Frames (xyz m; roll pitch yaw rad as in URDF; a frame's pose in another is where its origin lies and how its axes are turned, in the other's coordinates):
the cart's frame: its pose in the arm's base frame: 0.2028 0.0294 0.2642 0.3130 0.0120 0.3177
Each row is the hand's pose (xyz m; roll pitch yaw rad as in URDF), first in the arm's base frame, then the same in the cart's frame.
Working: the arm's base frame: its pose in the cart's frame: -0.1987 -0.0484 -0.2646 -0.2949 -0.1072 -0.2999

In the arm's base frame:
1: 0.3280 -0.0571 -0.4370 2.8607 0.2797 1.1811
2: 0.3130 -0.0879 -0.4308 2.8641 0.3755 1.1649
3: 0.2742 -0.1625 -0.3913 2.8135 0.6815 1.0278
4: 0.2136 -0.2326 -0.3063 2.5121 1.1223 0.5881
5: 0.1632 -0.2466 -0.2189 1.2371 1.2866 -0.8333
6: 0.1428 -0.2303 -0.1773 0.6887 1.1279 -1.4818
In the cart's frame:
1: 0.1003 -0.3309 -0.6287 2.6203 0.5012 0.7729
2: 0.0764 -0.3525 -0.6155 2.6056 0.5902 0.7278
3: 0.0157 -0.3965 -0.5605 2.4417 0.8458 0.4524
4: -0.0647 -0.4159 -0.4659 1.8015 1.0933 -0.3689
5: -0.1180 -0.3869 -0.3841 1.0276 0.9846 -1.3414
6: -0.1328 -0.3533 -0.3514 0.8078 0.8215 -1.6979

